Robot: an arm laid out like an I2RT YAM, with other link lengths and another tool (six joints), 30 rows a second.
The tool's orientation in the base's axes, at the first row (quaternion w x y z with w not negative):
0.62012, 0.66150, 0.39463, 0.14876
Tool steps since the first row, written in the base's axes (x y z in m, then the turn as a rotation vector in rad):
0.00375, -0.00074, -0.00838, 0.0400, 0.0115, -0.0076
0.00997, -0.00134, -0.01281, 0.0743, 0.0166, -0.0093
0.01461, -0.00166, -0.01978, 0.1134, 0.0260, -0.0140
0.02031, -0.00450, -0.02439, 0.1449, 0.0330, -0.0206
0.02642, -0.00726, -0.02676, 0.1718, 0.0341, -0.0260
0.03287, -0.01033, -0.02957, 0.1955, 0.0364, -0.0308
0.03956, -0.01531, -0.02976, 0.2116, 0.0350, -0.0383
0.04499, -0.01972, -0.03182, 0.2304, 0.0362, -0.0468
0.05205, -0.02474, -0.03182, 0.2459, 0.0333, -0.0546
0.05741, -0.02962, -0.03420, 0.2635, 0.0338, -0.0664
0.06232, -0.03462, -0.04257, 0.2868, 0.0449, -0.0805
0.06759, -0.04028, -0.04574, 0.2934, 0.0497, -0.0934
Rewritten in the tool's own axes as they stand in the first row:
0.00435, -0.00665, 0.00466, 0.0361, 0.0073, 0.0208
0.00923, -0.00876, 0.01017, 0.0623, 0.0177, 0.0411
0.01403, -0.01375, 0.01488, 0.0955, 0.0272, 0.0622
0.01704, -0.01638, 0.02165, 0.1227, 0.0323, 0.0801
0.01972, -0.01676, 0.02823, 0.1424, 0.0364, 0.0988
0.02253, -0.01747, 0.03534, 0.1607, 0.0400, 0.1143
0.02338, -0.01579, 0.04347, 0.1723, 0.0383, 0.1278
0.02436, -0.01624, 0.05068, 0.1877, 0.0368, 0.1414
0.02536, -0.01426, 0.05905, 0.1979, 0.0345, 0.1555
0.02607, -0.01508, 0.06660, 0.2131, 0.0294, 0.1695
0.02815, -0.02167, 0.07505, 0.2401, 0.0249, 0.1803
0.02847, -0.02332, 0.08324, 0.2515, 0.0155, 0.1838

